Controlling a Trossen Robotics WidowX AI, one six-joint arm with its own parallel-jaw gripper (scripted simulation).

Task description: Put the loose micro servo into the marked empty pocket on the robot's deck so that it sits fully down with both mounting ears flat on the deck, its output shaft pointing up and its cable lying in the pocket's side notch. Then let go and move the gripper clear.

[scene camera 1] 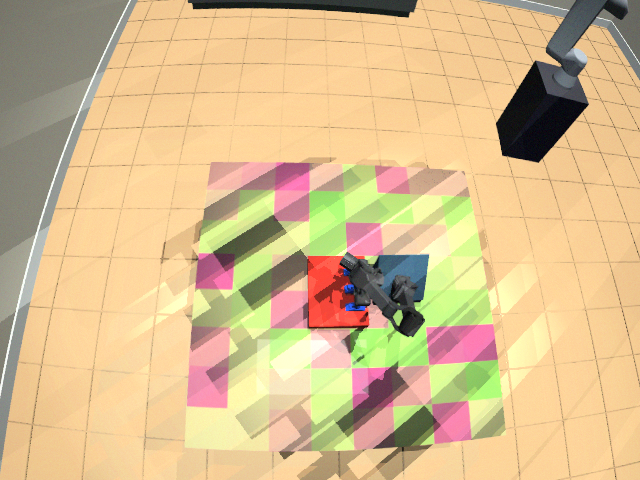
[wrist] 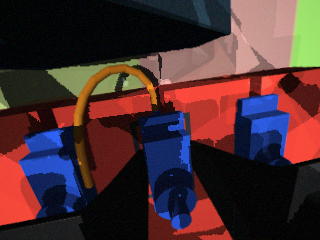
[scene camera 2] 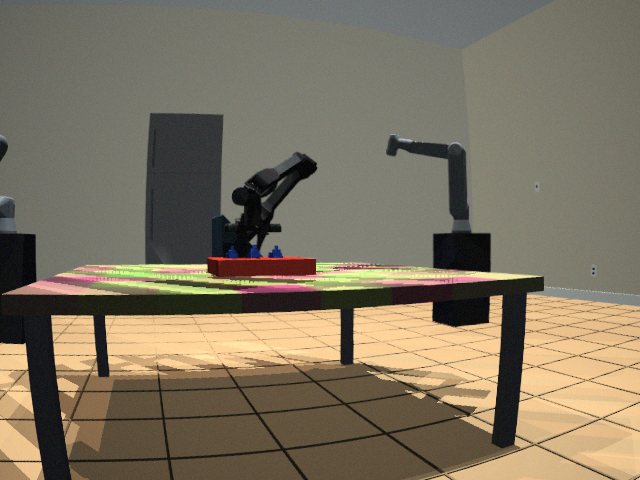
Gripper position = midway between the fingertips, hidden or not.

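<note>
My gripper is visible in scene camera 2 and in the wrist view: gripper (scene camera 2: 252, 254), (wrist: 166, 151). I see a blue micro servo (wrist: 166, 144). A red deck (scene camera 1: 326, 293), (scene camera 2: 253, 267) is visible as well.
</note>
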